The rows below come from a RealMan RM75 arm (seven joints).
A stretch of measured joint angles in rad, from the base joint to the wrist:
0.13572, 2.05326, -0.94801, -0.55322, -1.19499, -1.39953, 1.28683
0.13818, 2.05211, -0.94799, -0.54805, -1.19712, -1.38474, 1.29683
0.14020, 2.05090, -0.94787, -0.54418, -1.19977, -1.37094, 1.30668
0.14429, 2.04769, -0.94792, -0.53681, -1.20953, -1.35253, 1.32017
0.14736, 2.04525, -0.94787, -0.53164, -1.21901, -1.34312, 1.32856
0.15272, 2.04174, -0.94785, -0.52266, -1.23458, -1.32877, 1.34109
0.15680, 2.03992, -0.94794, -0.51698, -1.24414, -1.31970, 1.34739
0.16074, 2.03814, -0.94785, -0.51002, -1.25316, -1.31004, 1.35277
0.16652, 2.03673, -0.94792, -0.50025, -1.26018, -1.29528, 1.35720
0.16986, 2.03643, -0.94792, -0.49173, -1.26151, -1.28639, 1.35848
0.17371, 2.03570, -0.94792, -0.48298, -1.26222, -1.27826, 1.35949
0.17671, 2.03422, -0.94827, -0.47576, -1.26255, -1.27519, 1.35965
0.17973, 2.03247, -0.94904, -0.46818, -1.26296, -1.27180, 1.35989
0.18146, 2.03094, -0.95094, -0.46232, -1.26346, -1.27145, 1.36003
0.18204, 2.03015, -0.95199, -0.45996, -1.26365, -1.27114, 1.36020
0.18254, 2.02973, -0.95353, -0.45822, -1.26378, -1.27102, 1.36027
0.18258, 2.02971, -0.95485, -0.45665, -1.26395, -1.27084, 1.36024
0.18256, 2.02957, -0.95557, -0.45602, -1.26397, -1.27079, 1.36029
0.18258, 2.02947, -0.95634, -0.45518, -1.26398, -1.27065, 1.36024
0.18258, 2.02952, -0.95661, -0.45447, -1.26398, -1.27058, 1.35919
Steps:
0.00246, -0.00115, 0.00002, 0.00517, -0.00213, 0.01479, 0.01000
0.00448, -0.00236, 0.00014, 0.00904, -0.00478, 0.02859, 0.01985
0.00857, -0.00557, 0.00009, 0.01641, -0.01454, 0.04700, 0.03334
0.01164, -0.00801, 0.00014, 0.02158, -0.02402, 0.05641, 0.04173
0.01700, -0.01152, 0.00016, 0.03056, -0.03959, 0.07076, 0.05426
0.02108, -0.01334, 0.00007, 0.03624, -0.04915, 0.07983, 0.06056
0.02502, -0.01512, 0.00016, 0.04320, -0.05817, 0.08949, 0.06594
0.03080, -0.01653, 0.00009, 0.05297, -0.06519, 0.10425, 0.07037
0.03414, -0.01683, 0.00009, 0.06149, -0.06652, 0.11314, 0.07165
0.03799, -0.01756, 0.00009, 0.07024, -0.06723, 0.12127, 0.07266
0.04099, -0.01904, -0.00026, 0.07746, -0.06756, 0.12434, 0.07282
0.04401, -0.02079, -0.00103, 0.08504, -0.06797, 0.12773, 0.07306
0.04574, -0.02232, -0.00293, 0.09090, -0.06847, 0.12808, 0.07320
0.04632, -0.02311, -0.00398, 0.09326, -0.06866, 0.12839, 0.07337
0.04682, -0.02353, -0.00552, 0.09500, -0.06879, 0.12851, 0.07344
0.04686, -0.02355, -0.00684, 0.09657, -0.06896, 0.12869, 0.07341
0.04684, -0.02369, -0.00756, 0.09720, -0.06898, 0.12874, 0.07346
0.04686, -0.02379, -0.00833, 0.09804, -0.06899, 0.12888, 0.07341
0.04686, -0.02374, -0.00860, 0.09875, -0.06899, 0.12895, 0.07236

